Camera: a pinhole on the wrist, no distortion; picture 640 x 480 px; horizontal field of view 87.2 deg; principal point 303.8 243.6 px. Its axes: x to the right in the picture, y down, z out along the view. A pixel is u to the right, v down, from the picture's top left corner.
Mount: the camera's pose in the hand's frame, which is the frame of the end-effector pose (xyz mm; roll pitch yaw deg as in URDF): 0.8 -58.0 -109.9 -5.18 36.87 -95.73
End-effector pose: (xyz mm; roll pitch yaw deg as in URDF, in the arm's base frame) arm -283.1 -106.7 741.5 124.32 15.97 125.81
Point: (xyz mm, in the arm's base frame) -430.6 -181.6 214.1
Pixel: 436 363
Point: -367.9 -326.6 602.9
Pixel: 612 60
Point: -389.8 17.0 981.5
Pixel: behind the camera
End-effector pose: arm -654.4 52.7 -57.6 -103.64 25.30 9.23
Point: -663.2 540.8 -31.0
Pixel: 137 253
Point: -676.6 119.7 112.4
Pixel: 310 71
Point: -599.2 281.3 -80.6
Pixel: 61 332
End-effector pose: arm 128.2 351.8 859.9 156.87 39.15 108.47
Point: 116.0 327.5 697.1
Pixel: 73 366
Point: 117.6 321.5 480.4
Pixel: 134 422
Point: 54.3 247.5 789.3
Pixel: 236 200
